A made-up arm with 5 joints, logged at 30 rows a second.
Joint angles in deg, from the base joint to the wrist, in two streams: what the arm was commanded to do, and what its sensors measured. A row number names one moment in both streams.
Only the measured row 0 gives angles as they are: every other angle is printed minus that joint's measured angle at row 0.
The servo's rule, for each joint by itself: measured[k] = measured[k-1] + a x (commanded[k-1-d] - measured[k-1]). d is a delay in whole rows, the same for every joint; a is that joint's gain. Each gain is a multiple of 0.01, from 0.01 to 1. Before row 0 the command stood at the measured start. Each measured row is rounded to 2 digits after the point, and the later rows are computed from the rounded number. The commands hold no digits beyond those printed.
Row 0, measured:
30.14 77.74 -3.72 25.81 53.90
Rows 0 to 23, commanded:
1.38 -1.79 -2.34 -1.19 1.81
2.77 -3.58 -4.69 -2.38 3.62
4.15 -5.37 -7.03 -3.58 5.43
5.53 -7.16 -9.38 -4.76 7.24
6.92 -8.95 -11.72 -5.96 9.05
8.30 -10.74 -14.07 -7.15 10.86
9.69 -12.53 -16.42 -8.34 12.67
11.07 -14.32 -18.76 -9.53 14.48
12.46 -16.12 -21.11 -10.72 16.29
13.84 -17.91 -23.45 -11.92 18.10
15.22 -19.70 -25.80 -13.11 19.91
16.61 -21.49 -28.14 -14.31 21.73
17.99 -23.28 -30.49 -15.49 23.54
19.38 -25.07 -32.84 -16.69 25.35
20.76 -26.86 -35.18 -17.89 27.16
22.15 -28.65 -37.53 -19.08 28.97
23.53 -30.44 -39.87 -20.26 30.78
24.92 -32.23 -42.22 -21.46 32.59
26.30 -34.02 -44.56 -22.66 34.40
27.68 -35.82 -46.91 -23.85 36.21
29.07 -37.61 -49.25 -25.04 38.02
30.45 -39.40 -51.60 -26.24 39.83
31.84 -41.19 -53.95 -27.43 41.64
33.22 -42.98 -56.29 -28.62 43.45
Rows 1 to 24, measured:
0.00 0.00 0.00 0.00 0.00
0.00 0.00 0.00 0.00 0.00
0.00 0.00 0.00 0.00 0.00
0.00 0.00 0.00 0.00 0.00
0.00 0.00 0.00 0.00 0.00
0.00 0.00 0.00 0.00 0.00
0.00 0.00 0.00 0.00 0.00
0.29 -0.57 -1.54 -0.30 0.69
0.81 -1.53 -3.62 -0.82 1.80
1.51 -2.76 -5.87 -1.51 3.18
2.35 -4.17 -8.19 -2.32 4.72
3.31 -5.70 -10.52 -3.23 6.37
4.36 -7.31 -12.86 -4.21 8.08
5.48 -8.98 -15.21 -5.24 9.82
6.65 -10.69 -17.55 -6.31 11.59
7.87 -12.43 -19.90 -7.41 13.38
9.12 -14.18 -22.24 -8.54 15.17
10.40 -15.95 -24.59 -9.68 16.97
11.70 -17.72 -26.93 -10.84 18.78
13.02 -19.50 -29.28 -12.00 20.59
14.36 -21.28 -31.63 -13.17 22.40
15.70 -23.07 -33.97 -14.35 24.21
17.05 -24.86 -36.32 -15.53 26.02
18.41 -26.65 -38.66 -16.71 27.83
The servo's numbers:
d 7
a 0.21 0.32 0.66 0.25 0.38

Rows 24 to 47, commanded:
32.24 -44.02 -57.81 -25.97 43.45
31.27 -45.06 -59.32 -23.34 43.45
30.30 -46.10 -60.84 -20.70 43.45
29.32 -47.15 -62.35 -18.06 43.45
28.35 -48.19 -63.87 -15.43 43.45
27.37 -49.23 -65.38 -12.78 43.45
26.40 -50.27 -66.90 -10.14 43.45
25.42 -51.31 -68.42 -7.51 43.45
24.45 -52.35 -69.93 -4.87 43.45
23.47 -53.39 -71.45 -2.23 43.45
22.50 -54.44 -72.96 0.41 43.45
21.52 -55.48 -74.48 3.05 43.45
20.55 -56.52 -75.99 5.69 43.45
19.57 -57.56 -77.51 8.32 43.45
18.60 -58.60 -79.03 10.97 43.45
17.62 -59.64 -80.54 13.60 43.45
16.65 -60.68 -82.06 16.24 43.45
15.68 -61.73 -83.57 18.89 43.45
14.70 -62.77 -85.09 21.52 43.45
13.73 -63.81 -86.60 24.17 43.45
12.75 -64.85 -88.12 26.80 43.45
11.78 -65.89 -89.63 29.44 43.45
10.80 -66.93 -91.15 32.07 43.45
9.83 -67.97 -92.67 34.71 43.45
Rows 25 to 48, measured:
19.78 -28.44 -41.01 -17.90 29.64
21.15 -30.23 -43.35 -19.09 31.45
22.52 -32.02 -45.70 -20.28 33.26
23.90 -33.81 -48.04 -21.47 35.07
25.28 -35.60 -50.39 -22.66 36.88
26.66 -37.39 -52.74 -23.85 38.69
28.04 -39.18 -55.08 -25.04 40.50
28.92 -40.73 -56.88 -25.27 41.62
29.41 -42.12 -58.49 -24.79 42.32
29.60 -43.39 -60.04 -23.77 42.75
29.54 -44.59 -61.56 -22.34 43.02
29.29 -45.74 -63.08 -20.61 43.18
28.89 -46.86 -64.60 -18.65 43.28
28.37 -47.95 -66.12 -16.52 43.34
27.75 -49.03 -67.64 -14.27 43.38
27.06 -50.09 -69.15 -11.92 43.41
26.31 -51.15 -70.67 -9.50 43.43
25.51 -52.20 -72.18 -7.02 43.44
24.67 -53.25 -73.70 -4.50 43.44
23.80 -54.30 -75.21 -1.95 43.44
22.91 -55.34 -76.73 0.62 43.44
22.00 -56.38 -78.25 3.21 43.44
21.08 -57.42 -79.76 5.81 43.44
20.15 -58.46 -81.28 8.42 43.44

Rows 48 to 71, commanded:
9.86 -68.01 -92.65 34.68 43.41
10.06 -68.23 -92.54 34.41 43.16
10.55 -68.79 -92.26 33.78 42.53
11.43 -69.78 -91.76 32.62 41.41
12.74 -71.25 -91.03 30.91 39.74
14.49 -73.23 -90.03 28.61 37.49
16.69 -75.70 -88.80 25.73 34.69
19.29 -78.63 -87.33 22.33 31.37
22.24 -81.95 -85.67 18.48 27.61
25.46 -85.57 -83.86 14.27 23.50
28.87 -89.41 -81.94 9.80 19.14
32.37 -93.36 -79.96 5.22 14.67
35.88 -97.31 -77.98 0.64 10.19
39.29 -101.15 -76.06 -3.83 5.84
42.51 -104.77 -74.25 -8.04 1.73
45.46 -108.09 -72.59 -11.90 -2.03
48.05 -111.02 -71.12 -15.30 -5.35
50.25 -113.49 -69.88 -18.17 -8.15
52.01 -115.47 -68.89 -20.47 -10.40
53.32 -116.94 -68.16 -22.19 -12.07
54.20 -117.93 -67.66 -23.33 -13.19
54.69 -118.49 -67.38 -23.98 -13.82
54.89 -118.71 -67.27 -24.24 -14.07
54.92 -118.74 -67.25 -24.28 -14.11
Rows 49 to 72, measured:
19.21 -59.51 -82.79 11.04 43.44
18.26 -60.55 -84.31 13.66 43.44
17.31 -61.59 -85.82 16.29 43.44
16.35 -62.63 -87.34 18.92 43.44
15.39 -63.67 -88.85 21.55 43.44
14.43 -64.71 -90.37 24.18 43.44
13.46 -65.75 -91.89 26.81 43.44
12.70 -66.47 -92.39 28.78 43.43
12.15 -67.03 -92.49 30.19 43.33
11.81 -67.59 -92.34 31.09 43.03
11.73 -68.29 -91.96 31.47 42.41
11.94 -69.24 -91.35 31.33 41.40
12.48 -70.52 -90.48 30.65 39.91
13.36 -72.18 -89.37 29.42 37.93
14.61 -74.24 -88.02 27.65 35.44
16.21 -76.71 -86.47 25.36 32.46
18.15 -79.55 -84.75 22.59 29.06
20.40 -82.71 -82.90 19.39 25.29
22.91 -86.12 -80.96 15.85 21.25
25.63 -89.70 -78.99 12.05 17.05
28.50 -93.36 -77.06 8.08 12.79
31.44 -97.01 -75.21 4.05 8.59
34.38 -100.56 -73.48 0.06 4.55
37.25 -103.91 -71.92 -3.78 0.79

